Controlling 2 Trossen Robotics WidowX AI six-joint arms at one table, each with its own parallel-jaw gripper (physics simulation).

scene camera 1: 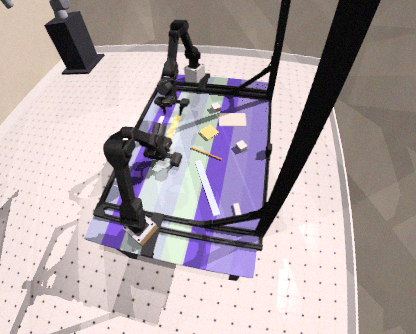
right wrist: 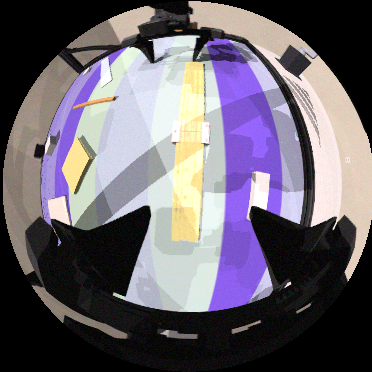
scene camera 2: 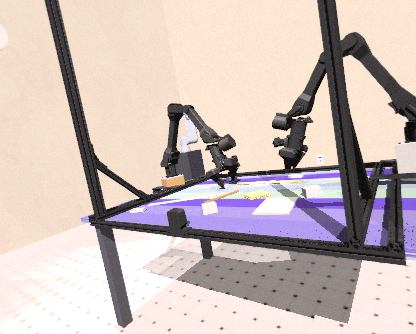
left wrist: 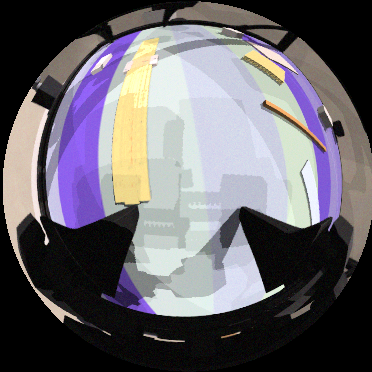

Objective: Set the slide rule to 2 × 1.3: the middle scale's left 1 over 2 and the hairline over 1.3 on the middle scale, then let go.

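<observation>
The yellow slide rule (scene camera 1: 174,126) (left wrist: 131,125) (right wrist: 185,215) lies flat on the striped table. Its white-edged cursor (left wrist: 153,60) (right wrist: 176,132) sits partway along it. In the left wrist view the middle scale sticks out slightly at the near end. The scale numbers and hairline cannot be read. My left gripper (scene camera 1: 162,157) (scene camera 2: 227,181) (left wrist: 189,212) is open and empty, with one fingertip near that end in the view. My right gripper (scene camera 1: 173,107) (scene camera 2: 290,167) (right wrist: 201,211) is open and empty above the other end, which shows between its fingertips.
A white block (left wrist: 102,64) (right wrist: 259,187) lies beside the slide rule. A yellow pad (scene camera 1: 208,132) (scene camera 2: 257,194), an orange stick (scene camera 1: 205,153), a pale strip (scene camera 1: 207,187), a cream sheet (scene camera 1: 232,119) and a white cube (scene camera 1: 241,146) lie farther away. A black frame surrounds the table.
</observation>
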